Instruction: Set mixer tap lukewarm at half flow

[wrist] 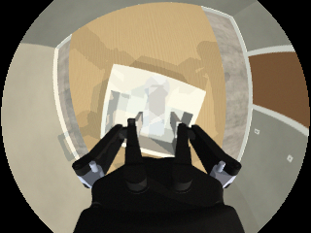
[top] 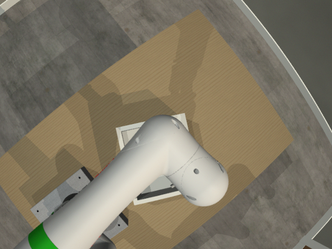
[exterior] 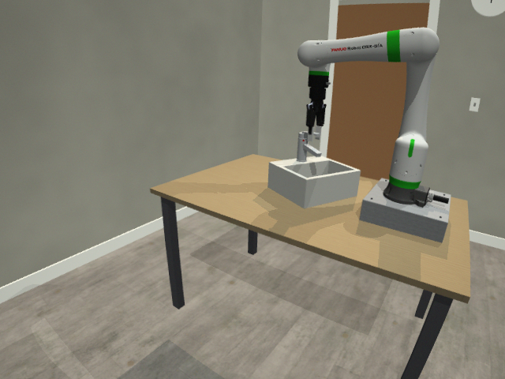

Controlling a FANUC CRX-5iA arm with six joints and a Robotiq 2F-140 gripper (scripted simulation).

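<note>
Right now the lever is 20 mm ahead of my hand. The rest, counted from my hand: white basin 50 mm behind, 40 mm to the left, 240 mm below; mixer tap 40 mm ahead, 50 mm below.
</note>
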